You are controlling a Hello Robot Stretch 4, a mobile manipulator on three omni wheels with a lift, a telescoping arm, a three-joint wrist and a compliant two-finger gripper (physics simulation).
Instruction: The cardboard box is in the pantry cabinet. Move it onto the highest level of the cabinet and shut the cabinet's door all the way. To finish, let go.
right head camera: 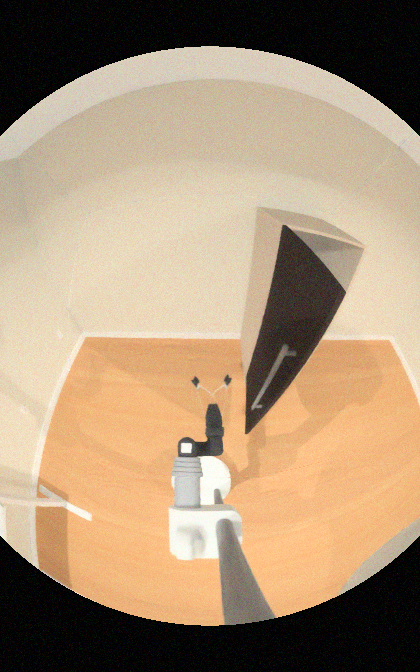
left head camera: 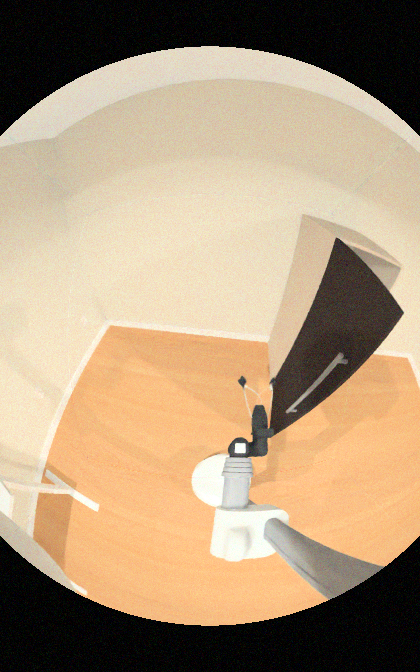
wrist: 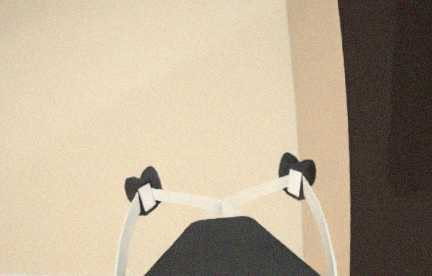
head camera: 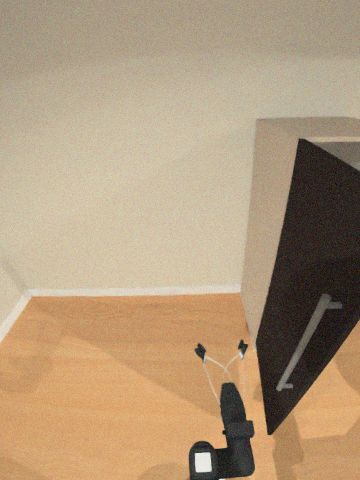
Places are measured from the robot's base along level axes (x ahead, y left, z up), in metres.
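Pixels of known places: gripper, fingertip midpoint: [wrist: 219, 175] [head camera: 220, 342].
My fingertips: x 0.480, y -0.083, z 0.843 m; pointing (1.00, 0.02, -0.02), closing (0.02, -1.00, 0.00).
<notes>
Behind a point stands the place of what it marks.
The pantry cabinet [head camera: 270, 200] @(x 1.056, y -0.416, z 1.048 m) [left head camera: 305, 270] [right head camera: 262, 265] [wrist: 320, 125] @(x 1.088, y -0.418, z 0.825 m) stands against the back wall, right of centre. Its dark door [head camera: 315, 240] @(x 0.580, y -0.361, z 1.153 m) [left head camera: 345, 305] [right head camera: 295, 300] [wrist: 390, 125] @(x 0.647, y -0.370, z 0.855 m) is partly open and hides most of the inside. The door's grey bar handle [head camera: 303, 345] @(x 0.386, y -0.290, z 0.952 m) [left head camera: 315, 384] [right head camera: 271, 375] is on its outer face. The cardboard box does not show in any view. My gripper [head camera: 222, 348] @(x 0.480, y -0.083, z 0.843 m) [left head camera: 257, 382] [right head camera: 212, 381] [wrist: 219, 175] @(x 0.480, y -0.083, z 0.843 m) is open and empty, just left of the door in the head views, pointing toward the back wall and the cabinet's side.
The back wall [head camera: 130, 190] @(x 1.479, y 0.350, z 0.992 m) is behind my gripper, with the wooden floor [head camera: 125, 350] @(x 0.937, y 0.524, z -0.027 m) below. A white table leg foot [left head camera: 75, 492] [right head camera: 67, 502] is at the lower left. A round white part of my base [left head camera: 207, 480] [right head camera: 220, 477] lies under the arm.
</notes>
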